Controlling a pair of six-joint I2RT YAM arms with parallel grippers.
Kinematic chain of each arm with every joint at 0, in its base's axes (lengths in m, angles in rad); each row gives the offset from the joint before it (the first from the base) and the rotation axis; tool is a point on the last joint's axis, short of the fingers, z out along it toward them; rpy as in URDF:
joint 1: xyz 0 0 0.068 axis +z
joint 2: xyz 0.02 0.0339 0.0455 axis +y
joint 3: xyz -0.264 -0.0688 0 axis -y
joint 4: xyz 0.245 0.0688 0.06 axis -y
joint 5: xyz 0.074 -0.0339 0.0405 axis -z
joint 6: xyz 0.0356 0 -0.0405 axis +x
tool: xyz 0 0 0 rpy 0 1.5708 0
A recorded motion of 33 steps. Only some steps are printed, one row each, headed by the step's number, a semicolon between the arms.
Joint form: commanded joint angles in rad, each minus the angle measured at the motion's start. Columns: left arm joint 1, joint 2, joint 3, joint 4, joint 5, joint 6; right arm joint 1, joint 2, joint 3, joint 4, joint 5, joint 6.
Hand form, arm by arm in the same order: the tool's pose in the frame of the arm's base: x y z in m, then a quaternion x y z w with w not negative. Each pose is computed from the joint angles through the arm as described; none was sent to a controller.
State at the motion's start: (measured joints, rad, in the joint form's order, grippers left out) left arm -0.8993 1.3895 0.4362 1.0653 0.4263 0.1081; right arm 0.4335 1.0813 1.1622 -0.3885 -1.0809 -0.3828
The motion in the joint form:
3: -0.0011 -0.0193 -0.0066 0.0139 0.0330 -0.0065; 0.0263 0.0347 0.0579 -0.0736 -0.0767 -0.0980
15: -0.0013 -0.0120 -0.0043 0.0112 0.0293 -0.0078; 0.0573 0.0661 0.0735 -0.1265 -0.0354 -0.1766
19: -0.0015 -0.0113 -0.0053 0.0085 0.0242 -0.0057; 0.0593 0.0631 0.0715 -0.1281 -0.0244 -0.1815
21: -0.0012 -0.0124 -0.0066 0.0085 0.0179 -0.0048; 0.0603 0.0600 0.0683 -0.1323 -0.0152 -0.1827
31: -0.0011 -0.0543 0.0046 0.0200 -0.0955 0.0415; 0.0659 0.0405 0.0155 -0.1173 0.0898 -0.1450
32: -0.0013 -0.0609 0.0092 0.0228 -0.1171 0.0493; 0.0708 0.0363 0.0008 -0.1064 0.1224 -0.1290
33: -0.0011 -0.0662 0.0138 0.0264 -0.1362 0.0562; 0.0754 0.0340 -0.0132 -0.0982 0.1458 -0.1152
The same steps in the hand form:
3: 0.1524 -0.2176 0.2243 0.45763 0.47818 -0.42332 0.61864; 0.1864 0.1287 0.4049 -0.58962 0.47192 0.44445 0.48178
15: 0.1532 -0.2185 0.2229 0.45716 0.48207 -0.42246 0.61655; 0.1894 0.1375 0.3985 -0.60561 0.47338 0.42929 0.47420
19: 0.1533 -0.2185 0.2221 0.45675 0.48435 -0.42032 0.61654; 0.1888 0.1375 0.3982 -0.60624 0.47485 0.42471 0.47604
21: 0.1534 -0.2181 0.2220 0.45512 0.48579 -0.41827 0.61799; 0.1882 0.1372 0.3973 -0.60564 0.47834 0.42198 0.47574
31: 0.1551 -0.2142 0.2371 0.42455 0.47961 -0.37642 0.66935; 0.1884 0.1367 0.3843 -0.58625 0.52480 0.39609 0.47329
32: 0.1556 -0.2138 0.2405 0.41781 0.47804 -0.36885 0.67886; 0.1886 0.1374 0.3809 -0.57981 0.53730 0.38875 0.47329
33: 0.1562 -0.2134 0.2436 0.41145 0.47635 -0.36208 0.68753; 0.1889 0.1382 0.3772 -0.57447 0.54764 0.38469 0.47125

